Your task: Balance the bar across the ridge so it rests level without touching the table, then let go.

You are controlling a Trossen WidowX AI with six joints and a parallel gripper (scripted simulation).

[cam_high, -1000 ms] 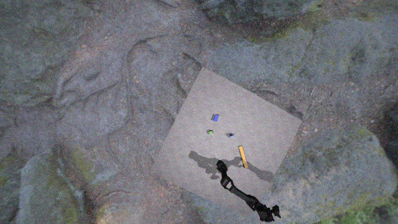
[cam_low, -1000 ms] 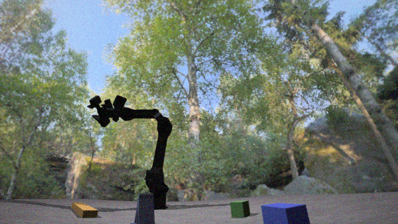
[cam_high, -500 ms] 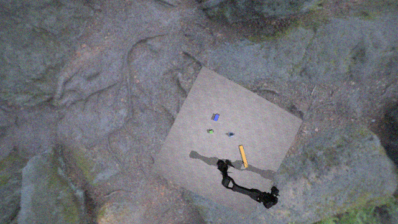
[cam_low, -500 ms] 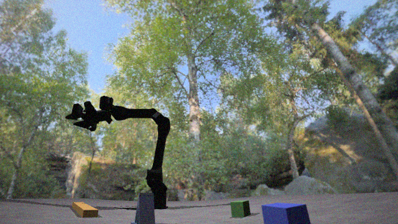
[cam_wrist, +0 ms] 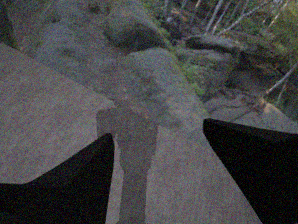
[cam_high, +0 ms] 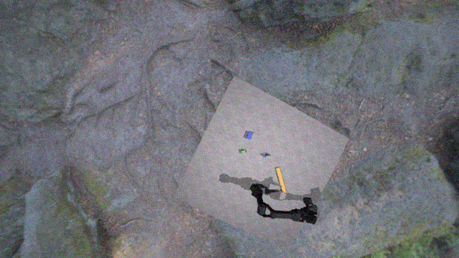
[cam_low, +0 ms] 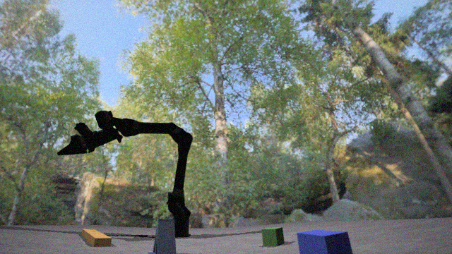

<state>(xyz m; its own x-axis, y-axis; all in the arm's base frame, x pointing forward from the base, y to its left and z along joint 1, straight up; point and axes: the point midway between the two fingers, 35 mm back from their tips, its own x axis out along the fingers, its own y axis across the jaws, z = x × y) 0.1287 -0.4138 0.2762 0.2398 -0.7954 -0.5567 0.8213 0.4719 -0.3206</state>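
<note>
The bar lies 40 mm ahead of my gripper tip, 240 mm to the left of it and 250 mm below it. Round my gripper tip: blue cube: 280 mm ahead, 710 mm to the left, 240 mm below; then green cube: 130 mm ahead, 690 mm to the left, 240 mm below.
</note>
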